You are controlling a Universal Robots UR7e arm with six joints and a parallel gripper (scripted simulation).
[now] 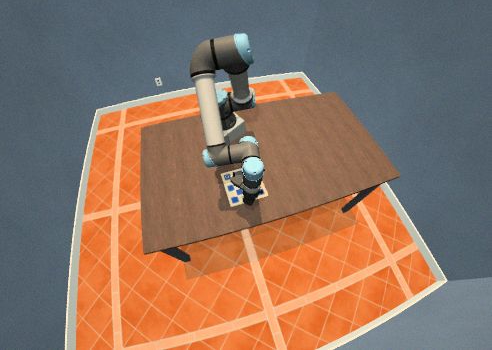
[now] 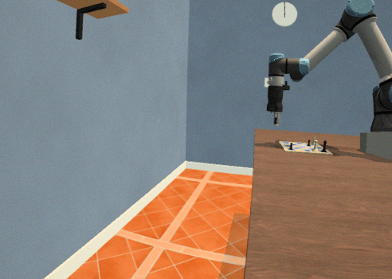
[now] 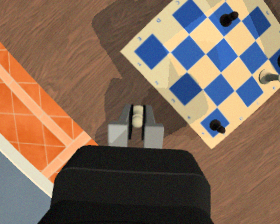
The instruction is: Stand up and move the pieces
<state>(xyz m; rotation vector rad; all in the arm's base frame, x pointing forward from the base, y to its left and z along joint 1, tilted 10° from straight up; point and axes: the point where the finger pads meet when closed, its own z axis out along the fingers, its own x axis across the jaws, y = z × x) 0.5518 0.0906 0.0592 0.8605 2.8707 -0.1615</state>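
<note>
Right now the cream chessboard is 14 cm behind my hand, 1 cm to the left of it and 12 cm below it. From my hand the other things lie so: tall black piece (24 cm behind, 6 cm to the left, 9 cm below); small white piece (1 cm below).
</note>
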